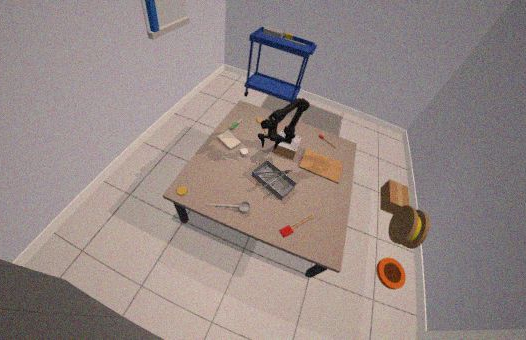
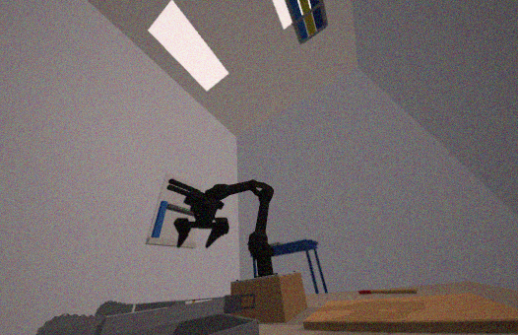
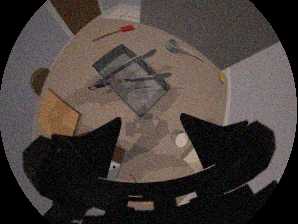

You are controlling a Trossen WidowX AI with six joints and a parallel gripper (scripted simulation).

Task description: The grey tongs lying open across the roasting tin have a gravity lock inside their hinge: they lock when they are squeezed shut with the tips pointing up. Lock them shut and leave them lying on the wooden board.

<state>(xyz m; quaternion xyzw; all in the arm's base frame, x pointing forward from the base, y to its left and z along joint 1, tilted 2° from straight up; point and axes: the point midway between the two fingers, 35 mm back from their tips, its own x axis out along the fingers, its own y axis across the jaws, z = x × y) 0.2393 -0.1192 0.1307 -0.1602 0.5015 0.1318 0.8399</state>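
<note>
The roasting tin is 170 mm below my gripper tip, 130 mm ahead of it and 110 mm to the left of it. From my gripper tip the other things lie so: pale block: 360 mm to the right, 190 mm below, 140 mm behind; red spatula: 440 mm ahead, 340 mm to the left, 200 mm below; wooden board: 470 mm to the left, 200 mm below, 200 mm behind.
</note>
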